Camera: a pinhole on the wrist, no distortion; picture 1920 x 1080 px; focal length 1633.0 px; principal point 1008.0 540.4 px. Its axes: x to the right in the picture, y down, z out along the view. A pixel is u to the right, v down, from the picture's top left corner.
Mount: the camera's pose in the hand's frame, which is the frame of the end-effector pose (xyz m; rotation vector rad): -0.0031 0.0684 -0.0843 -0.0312 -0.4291 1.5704
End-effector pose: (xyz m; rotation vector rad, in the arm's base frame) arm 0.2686 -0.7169 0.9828 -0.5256 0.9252 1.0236
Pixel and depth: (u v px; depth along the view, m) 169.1 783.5 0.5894
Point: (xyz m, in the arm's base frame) 0.6949 -0.7278 1.3607
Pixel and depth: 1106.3 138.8 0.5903
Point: 0.5088 -0.3705 1.2805
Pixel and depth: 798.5 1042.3 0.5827
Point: 0.4837 -0.6580 1.4651
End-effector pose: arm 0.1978 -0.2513 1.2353 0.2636 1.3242 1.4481
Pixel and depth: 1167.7 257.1 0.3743
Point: 0.4283 -0.1251 1.3676
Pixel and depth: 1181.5 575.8 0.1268
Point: 0.2131 -0.2536 1.3081
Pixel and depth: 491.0 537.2 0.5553
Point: 0.6753 -0.2069 1.2483
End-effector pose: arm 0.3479 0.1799 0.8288 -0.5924 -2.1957 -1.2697
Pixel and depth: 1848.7 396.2 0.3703
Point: 0.4407 0.5214 0.7455
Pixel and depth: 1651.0 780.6 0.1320
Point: 0.4372 0.2527 0.8263
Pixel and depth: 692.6 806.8 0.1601
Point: 0.3909 0.2148 0.7620
